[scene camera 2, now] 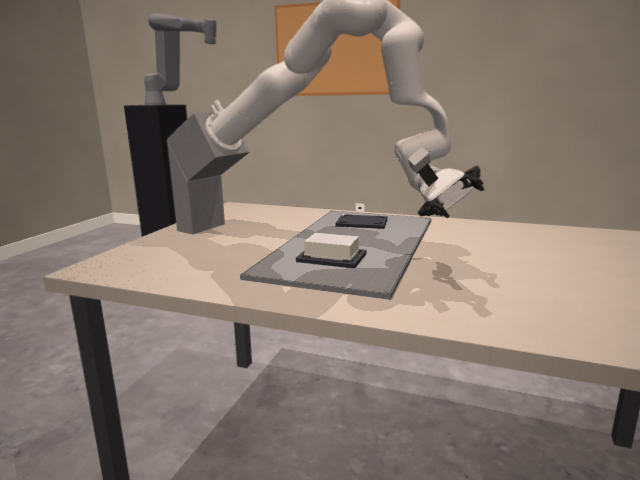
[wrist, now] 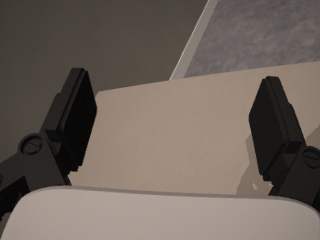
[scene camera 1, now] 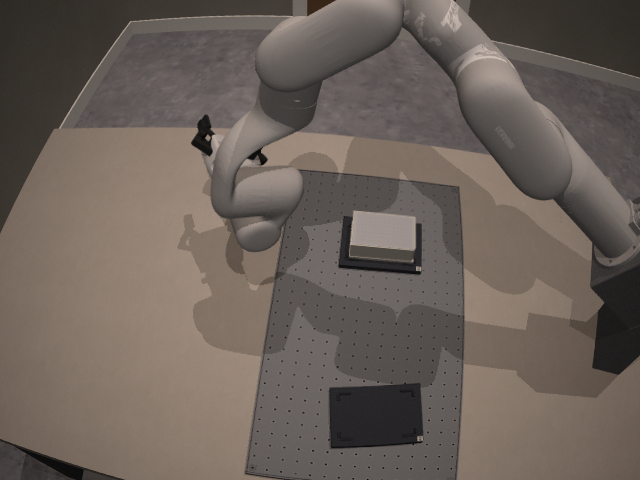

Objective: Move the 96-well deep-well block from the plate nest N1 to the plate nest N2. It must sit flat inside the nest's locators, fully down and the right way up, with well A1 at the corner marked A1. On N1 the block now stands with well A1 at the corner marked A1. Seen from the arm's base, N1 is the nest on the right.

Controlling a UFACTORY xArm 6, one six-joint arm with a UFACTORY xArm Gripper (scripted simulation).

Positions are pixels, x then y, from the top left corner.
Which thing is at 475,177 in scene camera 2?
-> My gripper.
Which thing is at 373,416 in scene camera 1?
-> A plate nest N2.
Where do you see a plate nest N1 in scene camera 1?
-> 372,265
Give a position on a 96-well deep-well block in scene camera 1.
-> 374,236
